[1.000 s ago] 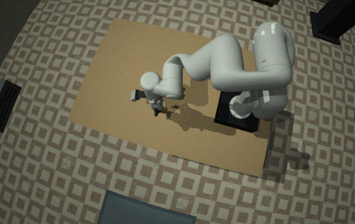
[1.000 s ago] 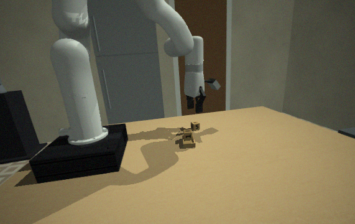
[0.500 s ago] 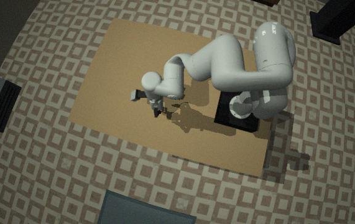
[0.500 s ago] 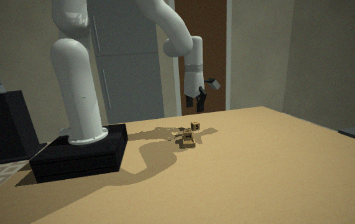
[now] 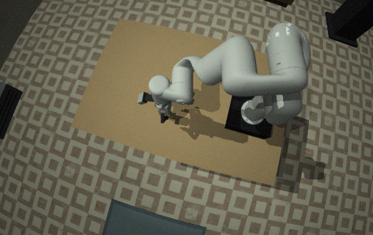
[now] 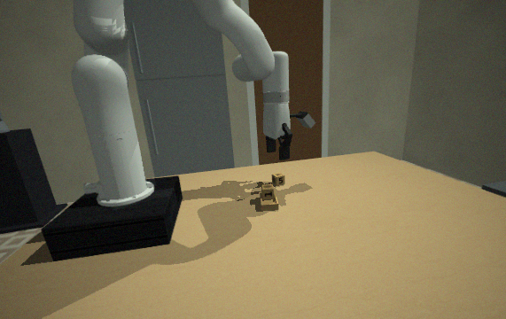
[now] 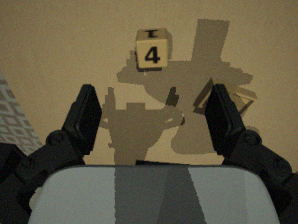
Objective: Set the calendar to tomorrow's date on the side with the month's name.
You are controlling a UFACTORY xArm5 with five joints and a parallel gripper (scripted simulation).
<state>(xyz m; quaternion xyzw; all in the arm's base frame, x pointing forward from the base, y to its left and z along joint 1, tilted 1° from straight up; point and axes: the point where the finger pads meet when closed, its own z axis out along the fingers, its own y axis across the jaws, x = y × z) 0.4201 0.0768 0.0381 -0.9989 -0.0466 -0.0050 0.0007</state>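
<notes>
The wooden date cube is 9 cm below my hand. From my hand the other things lie so: wooden calendar tray 7 cm behind, 12 cm to the right, 10 cm below.
</notes>
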